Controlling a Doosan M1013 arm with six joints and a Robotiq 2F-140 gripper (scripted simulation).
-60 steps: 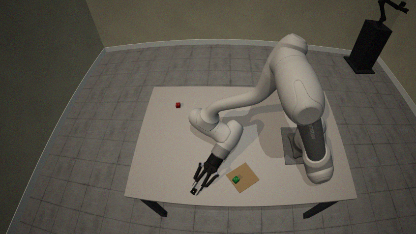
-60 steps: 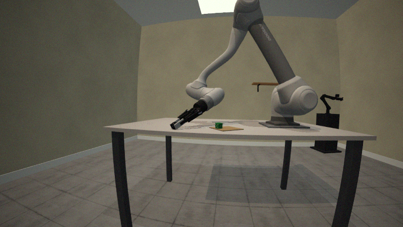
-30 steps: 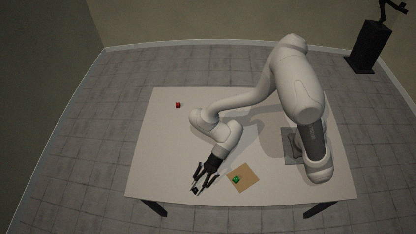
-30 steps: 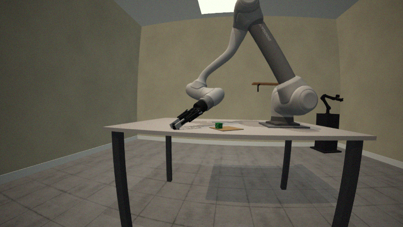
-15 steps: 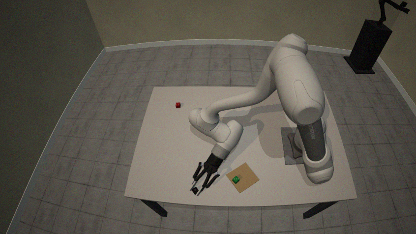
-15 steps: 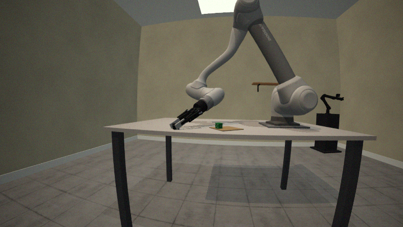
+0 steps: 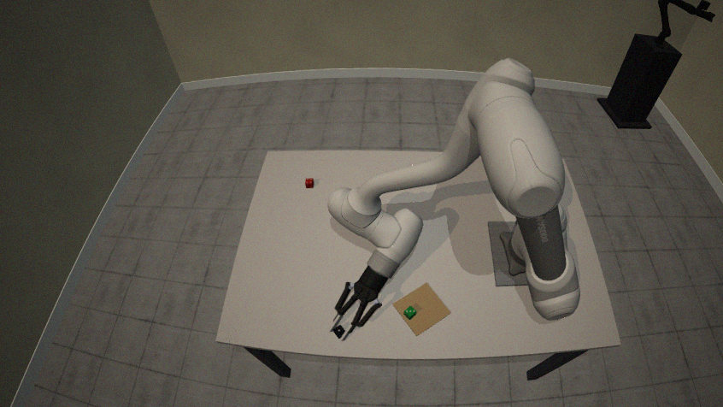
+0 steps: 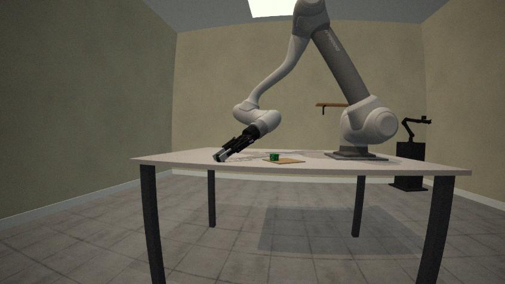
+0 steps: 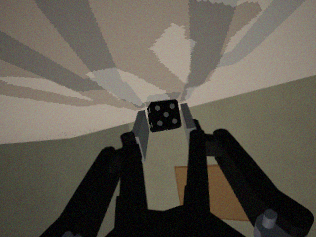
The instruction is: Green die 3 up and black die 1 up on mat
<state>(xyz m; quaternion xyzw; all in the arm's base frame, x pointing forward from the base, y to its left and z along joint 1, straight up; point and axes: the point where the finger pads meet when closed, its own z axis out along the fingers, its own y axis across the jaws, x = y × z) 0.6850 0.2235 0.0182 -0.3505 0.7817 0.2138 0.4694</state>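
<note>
The black die is 1 cm ahead of my hand, 1 cm to the left of it and 1 cm below it. Also, from my hand: red die 12 cm ahead, 63 cm to the right, 1 cm below; green die 22 cm behind, 4 cm to the right, 1 cm below; tan mat 26 cm behind, 6 cm to the right, 3 cm below.
</note>
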